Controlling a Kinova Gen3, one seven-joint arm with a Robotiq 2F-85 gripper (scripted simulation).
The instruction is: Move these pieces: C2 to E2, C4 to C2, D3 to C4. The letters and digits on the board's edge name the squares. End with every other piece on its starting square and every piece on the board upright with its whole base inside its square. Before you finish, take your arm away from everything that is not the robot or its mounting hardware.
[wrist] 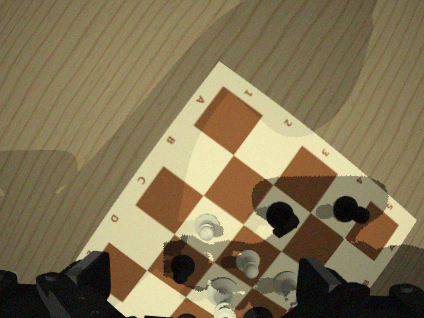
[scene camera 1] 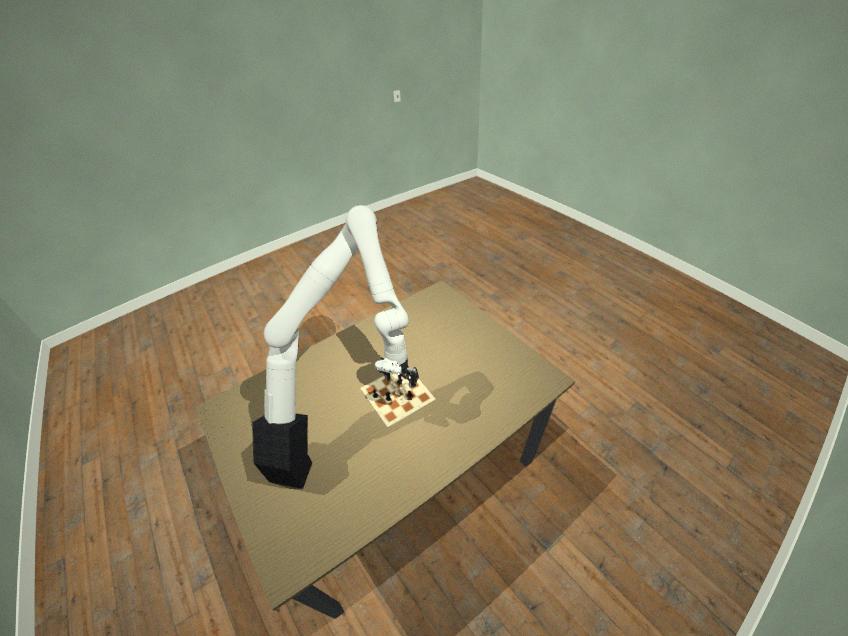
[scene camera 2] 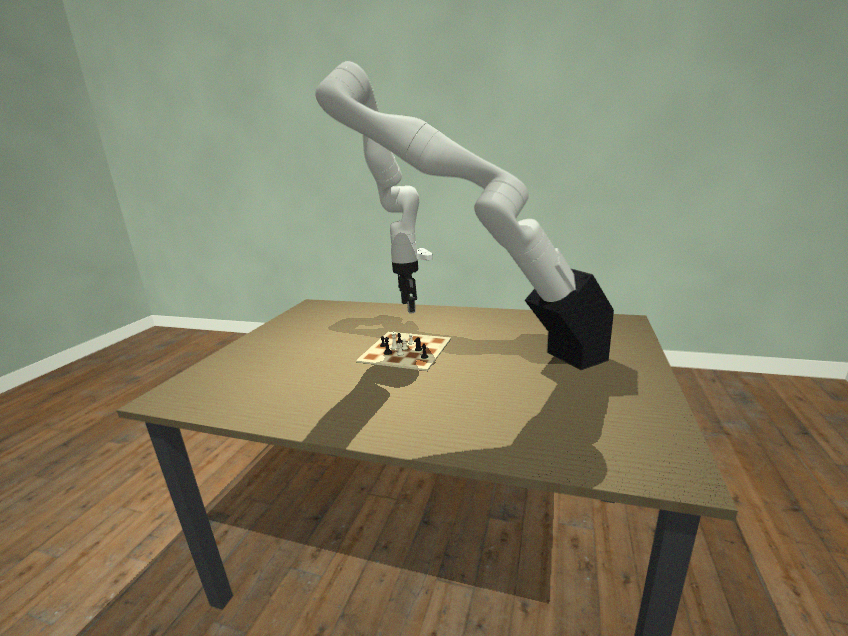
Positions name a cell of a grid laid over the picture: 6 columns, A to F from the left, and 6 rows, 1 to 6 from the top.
Labels:
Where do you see a chessboard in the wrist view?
D3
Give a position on a chessboard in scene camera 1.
C4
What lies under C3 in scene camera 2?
My gripper.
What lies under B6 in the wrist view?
My gripper.

